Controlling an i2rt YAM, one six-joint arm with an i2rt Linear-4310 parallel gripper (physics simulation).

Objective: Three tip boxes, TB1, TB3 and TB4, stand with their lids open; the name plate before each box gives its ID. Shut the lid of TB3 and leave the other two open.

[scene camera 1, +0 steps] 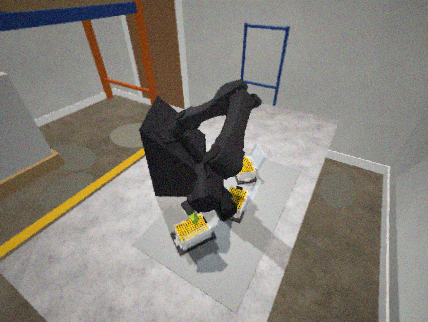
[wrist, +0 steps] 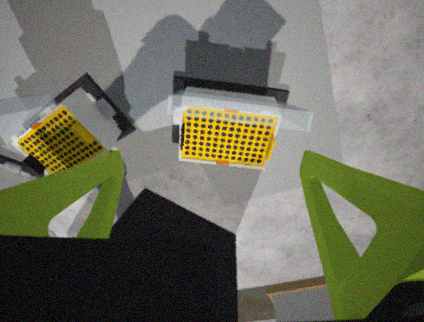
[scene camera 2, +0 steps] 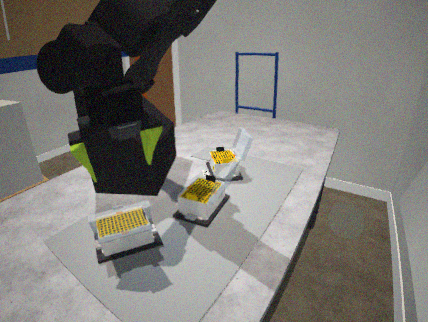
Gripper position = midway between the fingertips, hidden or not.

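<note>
Gripper (scene camera 2: 122, 172), also (wrist: 212, 160). Tip box (wrist: 61, 142). Another tip box (wrist: 207, 139).
</note>
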